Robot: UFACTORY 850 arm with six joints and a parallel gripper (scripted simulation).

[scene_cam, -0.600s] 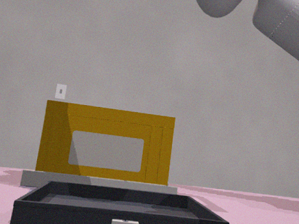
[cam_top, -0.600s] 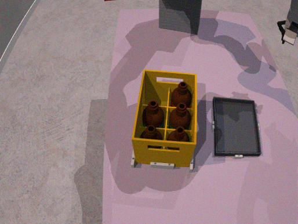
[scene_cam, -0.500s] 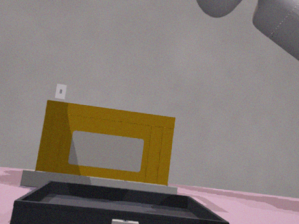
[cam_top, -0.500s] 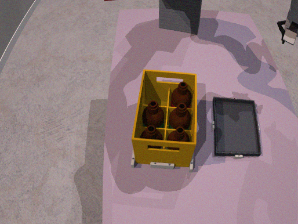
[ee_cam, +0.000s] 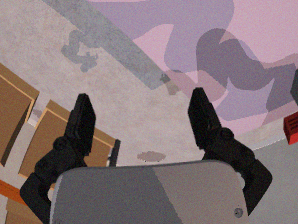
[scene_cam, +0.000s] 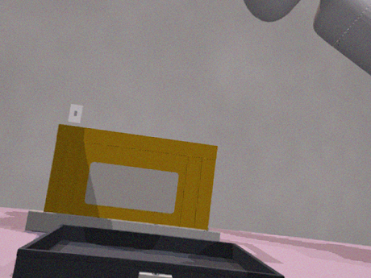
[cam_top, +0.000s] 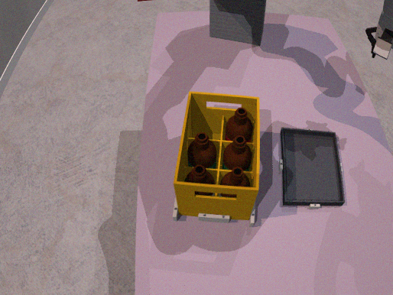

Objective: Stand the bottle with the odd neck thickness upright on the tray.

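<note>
Right now the yellow crate is 16 cm ahead of my hand, 52 cm to the right of it and 22 cm below it. Round my hand: tray (17 cm ahead, 24 cm to the right, 29 cm below); bottle (7 cm ahead, 46 cm to the right, 22 cm below).
</note>
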